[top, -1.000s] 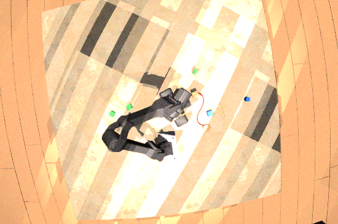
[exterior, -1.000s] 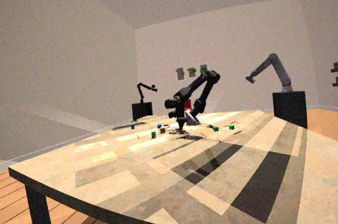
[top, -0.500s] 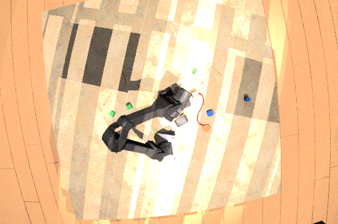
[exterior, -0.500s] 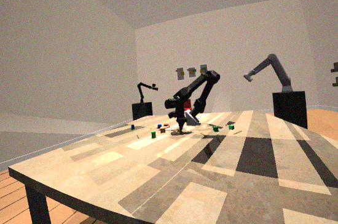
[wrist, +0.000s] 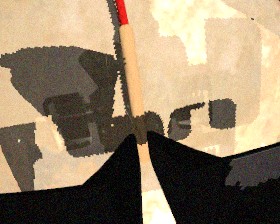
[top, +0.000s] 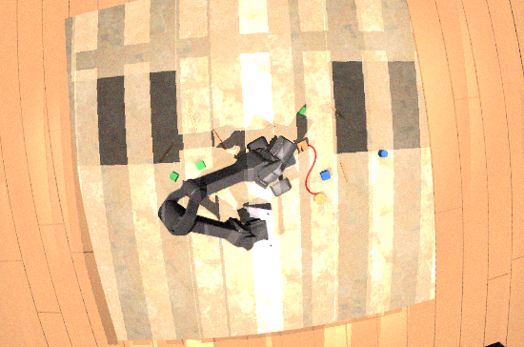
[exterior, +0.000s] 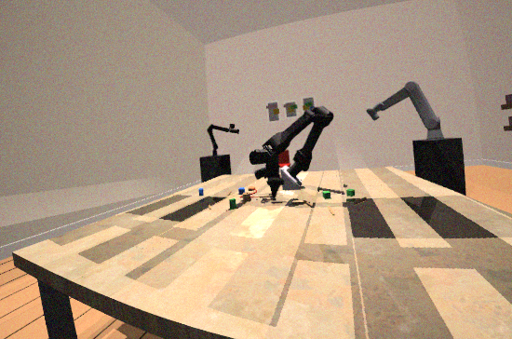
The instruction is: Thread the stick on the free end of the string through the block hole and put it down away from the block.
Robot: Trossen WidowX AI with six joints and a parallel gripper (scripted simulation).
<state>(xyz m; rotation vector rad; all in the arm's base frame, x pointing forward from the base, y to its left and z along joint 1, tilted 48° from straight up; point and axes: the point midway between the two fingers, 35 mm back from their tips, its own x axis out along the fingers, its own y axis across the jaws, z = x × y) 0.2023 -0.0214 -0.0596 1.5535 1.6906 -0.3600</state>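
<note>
Right now the thin wooden stick is 10 mm ahead of my gripper tip, 40 mm to the right of it and 10 mm above it. Also, from my gripper tip: blue cube: 70 mm behind, 180 mm to the right, 10 mm above; round wooden button: 140 mm behind, 150 mm to the right, 10 mm above; wooden block: 40 mm ahead, 110 mm to the right, 20 mm above.
</note>
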